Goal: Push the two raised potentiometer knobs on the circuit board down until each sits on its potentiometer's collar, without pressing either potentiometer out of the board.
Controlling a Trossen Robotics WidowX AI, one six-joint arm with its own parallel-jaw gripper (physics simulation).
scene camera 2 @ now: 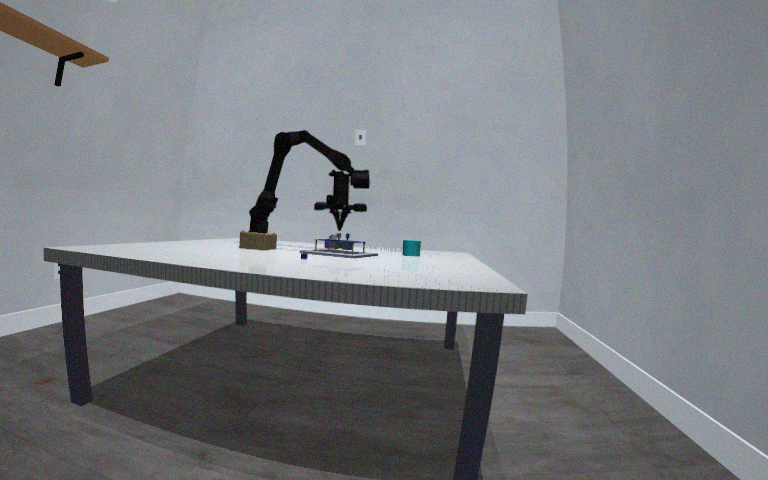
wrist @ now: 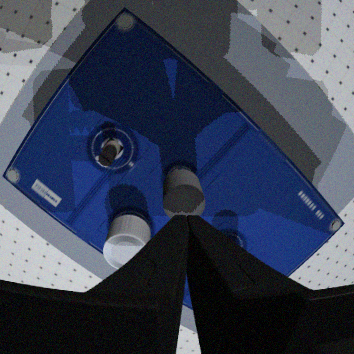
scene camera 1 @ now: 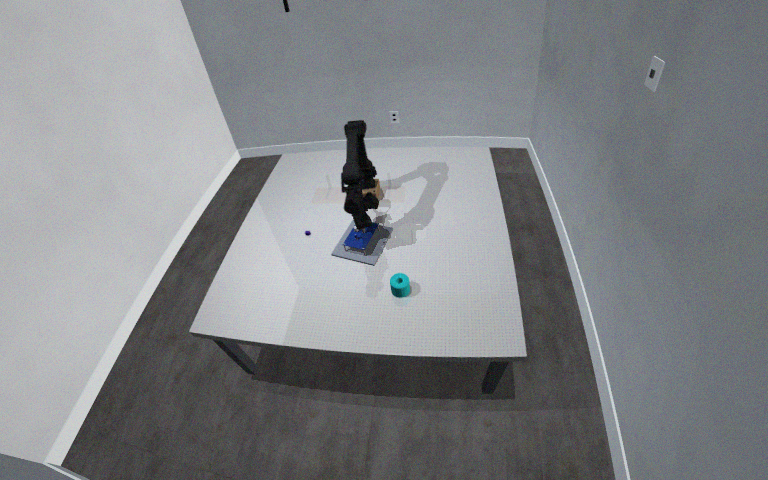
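Where they show: gripper, fingertip midpoint: (scene camera 2: 339, 230) (wrist: 185, 226); arm's base, link origin: (scene camera 2: 257, 232) (scene camera 1: 368, 184).
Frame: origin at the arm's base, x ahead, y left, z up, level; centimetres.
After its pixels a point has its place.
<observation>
The blue circuit board (scene camera 1: 352, 242) @[x 37.1, y -8.5, z -1.2 cm] (scene camera 2: 356, 242) @[x 38.6, y -7.1, z -1.4 cm] (wrist: 260, 175) @[x 35.7, y -2.4, z -1.2 cm] stands on thin posts. In the wrist view, a grey cylindrical knob (wrist: 184, 192) @[x 32.0, y -3.1, z 1.5 cm] stands in shadow just beyond the fingertips, and a lighter knob (wrist: 127, 240) @[x 30.4, y -6.0, z 1.0 cm] stands to its left, partly behind a finger. Whether either touches its collar cannot be made out. A bare potentiometer shaft (wrist: 108, 152) @[x 28.9, y -2.6, z 0.4 cm] shows at upper left; another round fitting (wrist: 234, 239) @[x 35.7, y -6.0, z -1.2 cm] is mostly hidden by the right finger. My gripper (scene camera 2: 339, 228) @[x 32.2, y -3.9, z 2.4 cm] (wrist: 185, 226) @[x 32.2, y -3.9, z 2.4 cm] is shut and empty, pointing down a little above the knobs.
A grey base plate (scene camera 1: 356, 258) @[x 42.5, y -7.6, z -5.3 cm] (scene camera 2: 367, 254) @[x 42.7, y -8.5, z -5.4 cm] lies under the board. A teal cylinder (scene camera 1: 400, 285) @[x 62.9, y 8.8, z -0.1 cm] (scene camera 2: 411, 247) @[x 60.1, y 5.3, z -2.7 cm] and a small dark blue piece (scene camera 1: 307, 232) @[x 23.5, y -30.1, z -4.7 cm] (scene camera 2: 304, 255) @[x 23.4, y -31.2, z -5.0 cm] are on the white table (scene camera 1: 453, 316) @[x 75.4, y 26.2, z -6.2 cm] (scene camera 2: 169, 263) @[x -4.7, y -64.9, z -6.1 cm]. The arm's base is beside a wooden block (scene camera 2: 257, 240) @[x 1.9, y -7.1, z -2.7 cm].
</observation>
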